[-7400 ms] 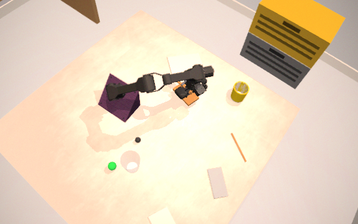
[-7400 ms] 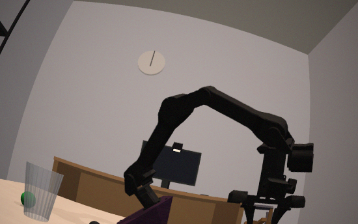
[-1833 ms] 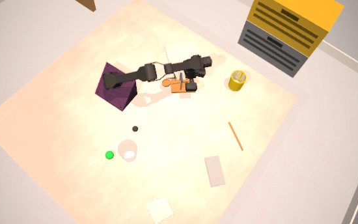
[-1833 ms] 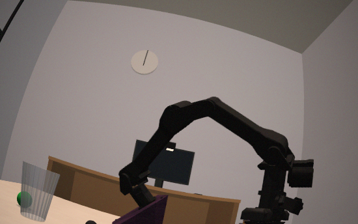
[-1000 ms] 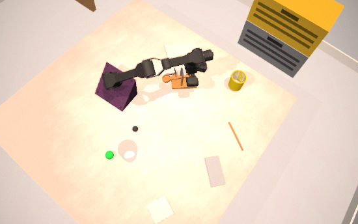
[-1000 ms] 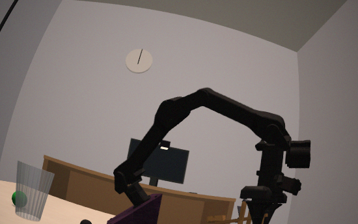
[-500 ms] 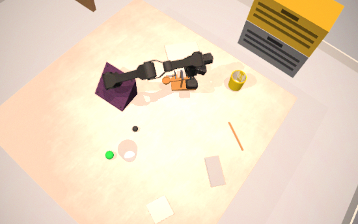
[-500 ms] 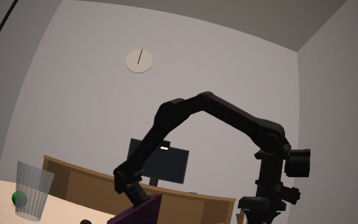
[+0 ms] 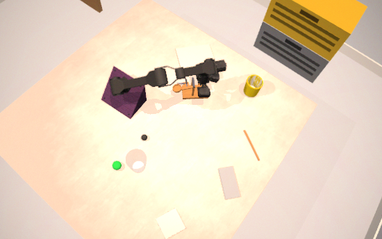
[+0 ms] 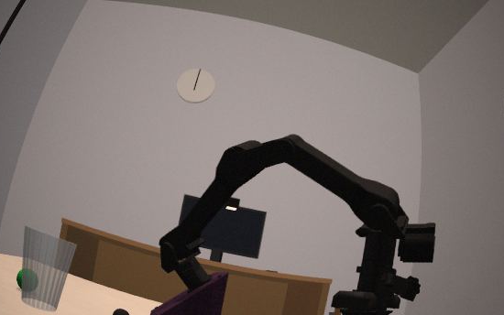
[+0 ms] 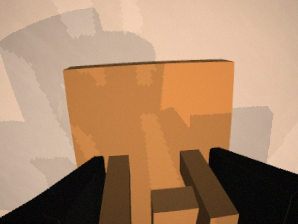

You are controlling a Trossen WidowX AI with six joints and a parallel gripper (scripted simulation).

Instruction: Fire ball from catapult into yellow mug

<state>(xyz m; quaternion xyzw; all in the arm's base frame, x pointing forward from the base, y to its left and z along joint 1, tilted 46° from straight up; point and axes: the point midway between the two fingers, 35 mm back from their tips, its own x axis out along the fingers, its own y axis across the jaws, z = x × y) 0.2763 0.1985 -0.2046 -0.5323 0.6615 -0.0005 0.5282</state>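
Now: gripper tip 40 cm to the left of the black ball, 3 cm past it and 2 cm above it. Also, from my gripper tip: yellow mug 20 cm to the left, 20 cm ahead; pale sheet 18 cm behind, 17 cm to the left, 3 cm below; orange catapult 6 cm behind, 4 cm to the right, 2 cm above.
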